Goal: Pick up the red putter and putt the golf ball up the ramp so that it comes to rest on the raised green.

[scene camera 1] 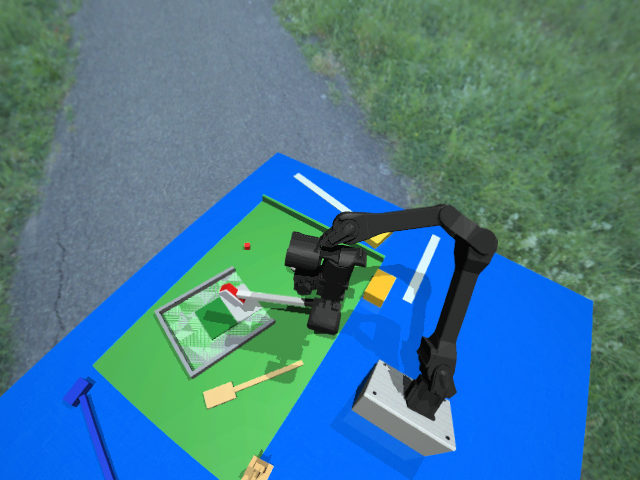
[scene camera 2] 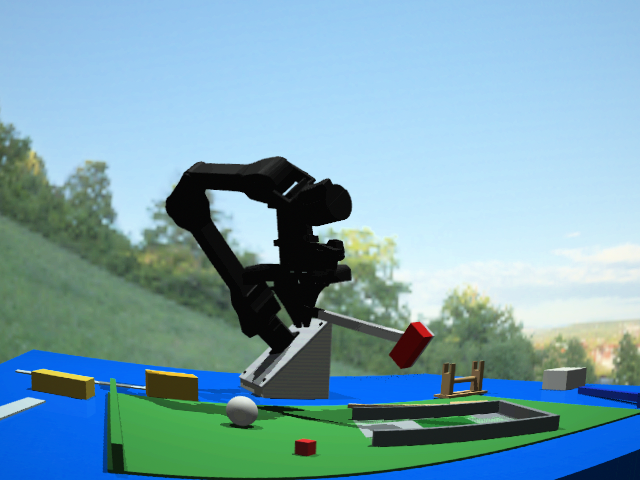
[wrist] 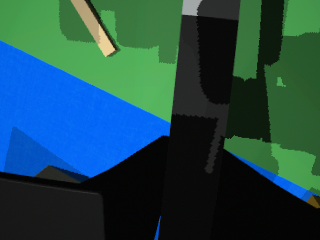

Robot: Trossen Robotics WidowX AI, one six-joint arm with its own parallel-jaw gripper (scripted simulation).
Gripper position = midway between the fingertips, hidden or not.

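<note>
The gripper [scene camera 2: 302,327] carries a red putter. Scene camera 1 shows the gripper [scene camera 1: 324,311] too, and the wrist view also has the gripper [wrist: 185,148]. A tan paddle [scene camera 1: 222,394] and a wooden rack [scene camera 2: 448,379] are in the scene as well.
</note>
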